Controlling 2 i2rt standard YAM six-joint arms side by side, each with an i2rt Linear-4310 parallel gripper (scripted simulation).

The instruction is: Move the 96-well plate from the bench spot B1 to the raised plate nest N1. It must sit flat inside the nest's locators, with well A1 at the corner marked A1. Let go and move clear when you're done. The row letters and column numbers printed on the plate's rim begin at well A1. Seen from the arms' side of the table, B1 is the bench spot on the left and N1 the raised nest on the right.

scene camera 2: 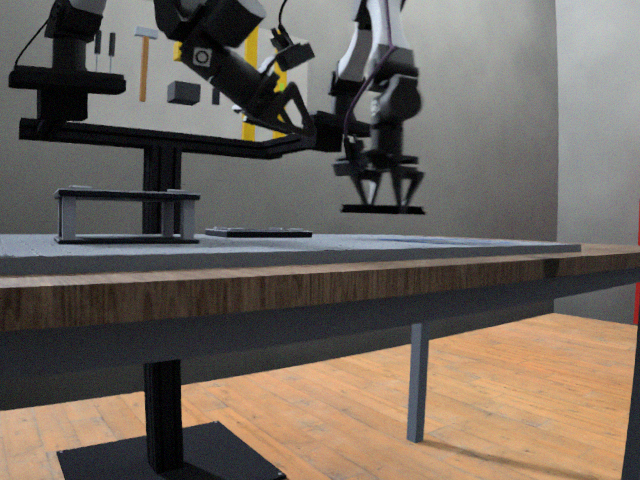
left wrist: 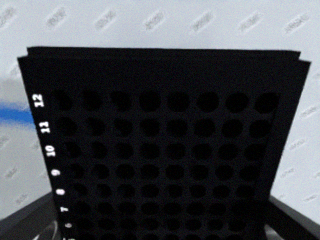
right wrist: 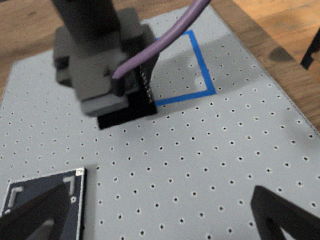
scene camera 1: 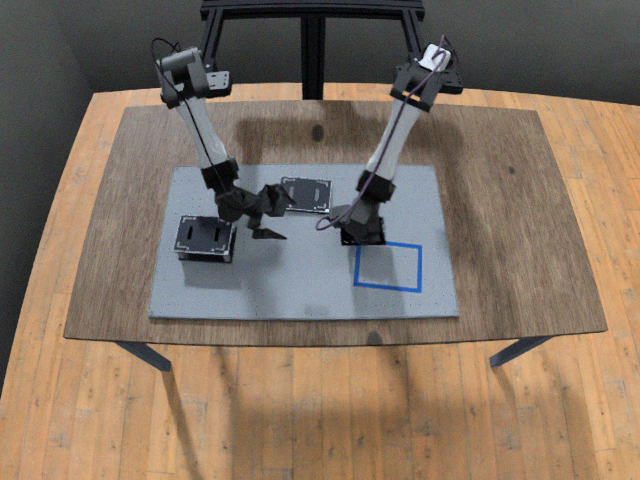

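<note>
I see a black 96-well plate in the pictures, and they show my left gripper and my right gripper as well. My left gripper appears in the left wrist view, and also in the right wrist view. As for my right gripper, the right wrist view shows it too.
</note>
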